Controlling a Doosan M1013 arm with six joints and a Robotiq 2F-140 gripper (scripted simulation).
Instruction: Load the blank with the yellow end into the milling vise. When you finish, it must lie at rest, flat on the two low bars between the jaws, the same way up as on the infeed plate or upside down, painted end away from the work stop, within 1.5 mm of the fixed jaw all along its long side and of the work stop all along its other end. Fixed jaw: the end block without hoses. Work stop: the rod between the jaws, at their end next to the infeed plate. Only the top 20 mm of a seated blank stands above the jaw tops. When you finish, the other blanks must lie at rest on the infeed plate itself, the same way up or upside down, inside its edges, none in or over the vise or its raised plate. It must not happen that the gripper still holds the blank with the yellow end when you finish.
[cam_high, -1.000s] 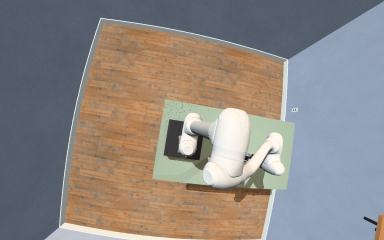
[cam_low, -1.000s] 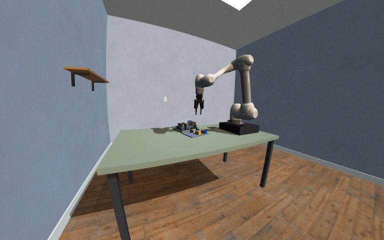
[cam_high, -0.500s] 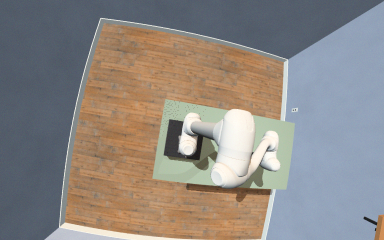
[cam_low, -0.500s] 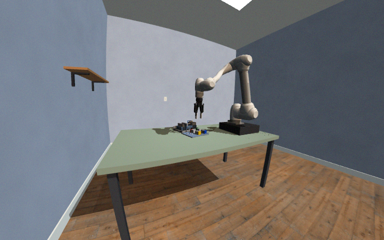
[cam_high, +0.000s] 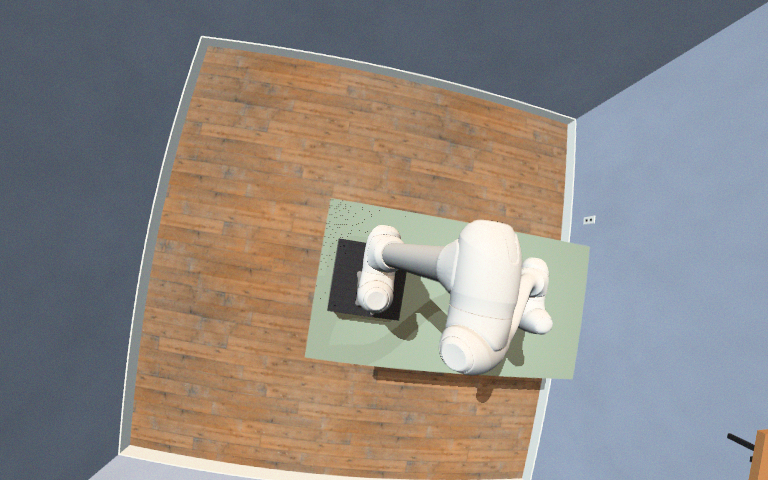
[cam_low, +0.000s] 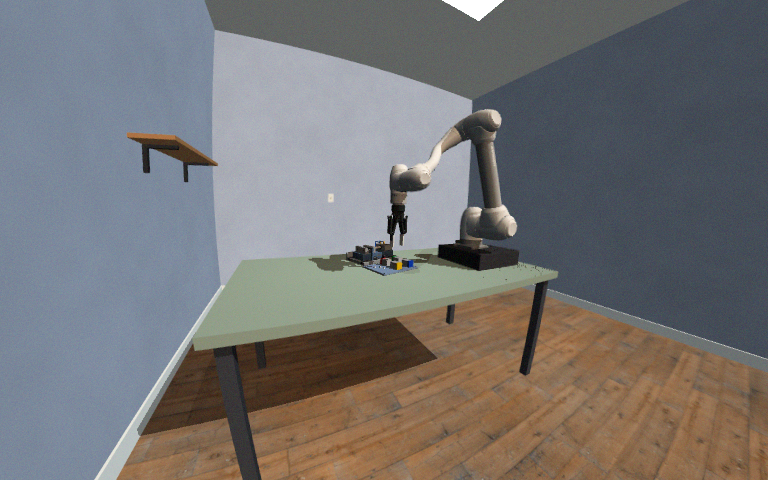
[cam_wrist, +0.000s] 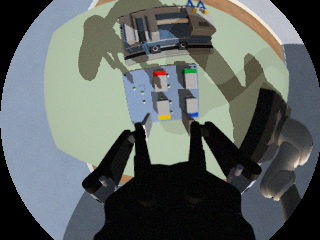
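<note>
Right now the blank with yellow end is 140 mm below my hand, 10 mm to the left of it and 10 mm ahead of it. Round my hand: red-ended blank 140 mm below, 80 mm to the right, 20 mm ahead; blue-ended blank 140 mm below, 80 mm behind; blue infeed plate 160 mm below, 40 mm to the right, 10 mm ahead.
</note>
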